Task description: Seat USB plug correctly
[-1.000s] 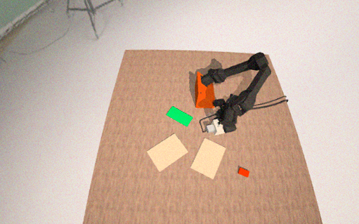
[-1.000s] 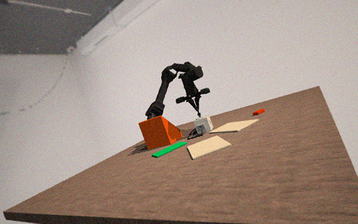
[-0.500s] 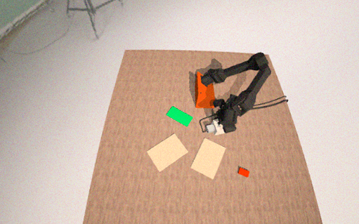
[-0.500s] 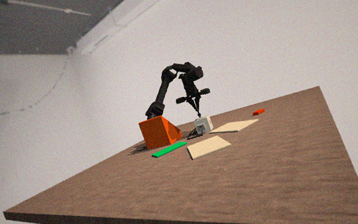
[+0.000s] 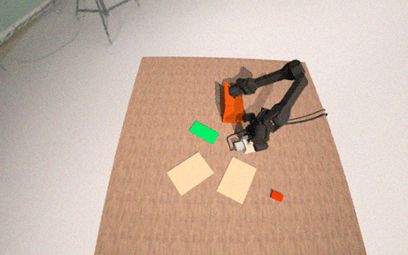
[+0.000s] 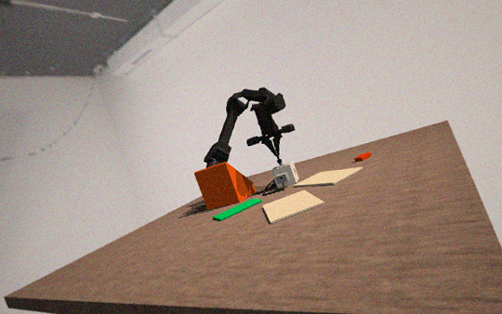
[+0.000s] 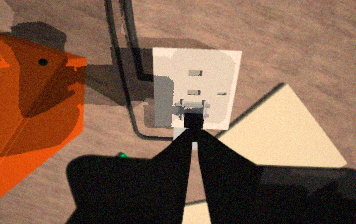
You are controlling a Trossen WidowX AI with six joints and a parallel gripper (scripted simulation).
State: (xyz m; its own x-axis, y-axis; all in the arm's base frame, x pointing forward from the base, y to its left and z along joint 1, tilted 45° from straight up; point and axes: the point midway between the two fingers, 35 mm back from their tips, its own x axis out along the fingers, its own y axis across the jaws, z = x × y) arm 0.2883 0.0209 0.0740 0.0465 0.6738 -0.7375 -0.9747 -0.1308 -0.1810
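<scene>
Now: the black USB plug 2 cm below my gripper tip. The rest, counted from my gripper tip: green flat piece: 10 cm behind, 23 cm to the right, 11 cm below.
</scene>
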